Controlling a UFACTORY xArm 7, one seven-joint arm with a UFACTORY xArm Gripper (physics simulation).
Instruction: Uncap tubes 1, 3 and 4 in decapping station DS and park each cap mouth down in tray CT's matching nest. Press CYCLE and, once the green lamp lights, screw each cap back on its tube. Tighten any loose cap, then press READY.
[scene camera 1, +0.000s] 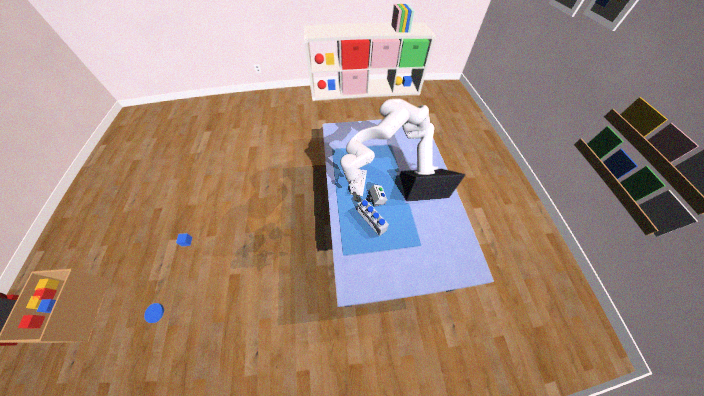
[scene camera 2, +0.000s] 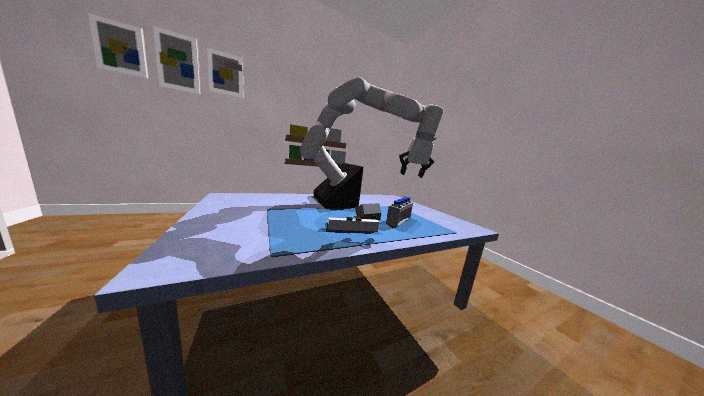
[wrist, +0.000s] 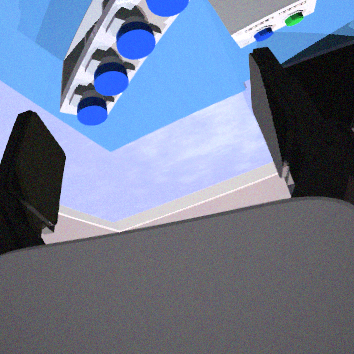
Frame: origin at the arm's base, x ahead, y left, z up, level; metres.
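Seen in the pictures: gripper, fingertip midpoint: (scene camera 1: 359, 193) (scene camera 2: 411, 175) (wrist: 143, 103); arm's base, origin of the base link: (scene camera 1: 424, 172) (scene camera 2: 338, 179).
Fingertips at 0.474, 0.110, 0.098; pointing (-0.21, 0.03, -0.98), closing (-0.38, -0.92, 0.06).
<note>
Offsets run from my fingertips to a thing's top centre, as dx, dy, dz. Level surfaces: height alone.
Station DS {-0.074, +0.060, -0.152} (scene camera 1: 383, 229) (scene camera 2: 398, 216) (wrist: 69, 98) is a narrow pale rack on the blue mat, with a row of blue caps {-0.084, +0.084, -0.134} (scene camera 1: 376, 215) (scene camera 2: 402, 201) (wrist: 111, 80) on its upright tubes. Tube numbers and cap tightness cannot be read. A long white block {-0.079, -0.246, -0.201} (scene camera 2: 352, 226), which looks like tray CT, lies on the mat in scene camera 2; the arm hides it in scene camera 1. The control box {-0.164, -0.092, -0.171} (scene camera 1: 378, 194) (scene camera 2: 368, 210) (wrist: 294, 11) has a green and a blue button; a lit lamp cannot be made out. My gripper (scene camera 1: 356, 195) (scene camera 2: 412, 174) (wrist: 143, 103) is open and empty, high above the mat near the station's end.
The blue mat {dz -0.255} (scene camera 1: 360, 242) (scene camera 2: 290, 245) lies on the pale blue table {dz -0.258} (scene camera 1: 415, 272) (scene camera 2: 210, 200). The black arm base (scene camera 1: 432, 187) (scene camera 2: 347, 190) stands behind the control box. A shelf unit (scene camera 1: 370, 33) stands by the far wall, off the table.
</note>
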